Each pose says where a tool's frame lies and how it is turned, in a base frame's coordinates. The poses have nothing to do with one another.
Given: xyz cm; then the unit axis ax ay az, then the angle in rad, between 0 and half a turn.
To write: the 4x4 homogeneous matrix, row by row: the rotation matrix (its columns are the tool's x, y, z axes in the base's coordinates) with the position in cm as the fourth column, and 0 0 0 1 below. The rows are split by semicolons. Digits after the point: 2 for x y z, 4 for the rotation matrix.
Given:
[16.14 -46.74 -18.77 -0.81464 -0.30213 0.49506 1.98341]
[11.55 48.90 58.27 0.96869 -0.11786 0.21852 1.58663]
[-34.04 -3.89 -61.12 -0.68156 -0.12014 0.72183 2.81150]
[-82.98 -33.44 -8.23 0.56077 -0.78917 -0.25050 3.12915]
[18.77 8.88 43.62 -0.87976 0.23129 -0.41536 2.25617]
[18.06 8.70 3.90 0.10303 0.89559 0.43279 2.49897]
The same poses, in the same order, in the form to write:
0.5288 -0.1087 -0.8418 16.14; 0.7983 -0.2731 0.5367 -46.74; -0.2882 -0.9558 -0.0576 -18.77; 0 0 0 1
0.9374 -0.3345 0.0972 11.55; 0.1025 -0.0017 -0.9947 48.90; 0.3329 0.9424 0.0327 58.27; 0 0 0 1
-0.0420 -0.0746 -0.9963 -34.04; 0.3933 -0.9179 0.0522 -3.89; -0.9184 -0.3897 0.0679 -61.12; 0 0 0 1
-0.3710 -0.8819 -0.2908 -82.98; -0.8882 0.2456 0.3884 -33.44; -0.2711 0.4023 -0.8744 -8.23; 0 0 0 1
0.6309 -0.0107 0.7758 18.77; -0.6538 -0.5456 0.5242 8.88; 0.4177 -0.8380 -0.3512 43.62; 0 0 0 1
-0.7814 -0.0932 0.6170 18.06; 0.4255 0.6436 0.6361 8.70; -0.4564 0.7596 -0.4633 3.90; 0 0 0 1

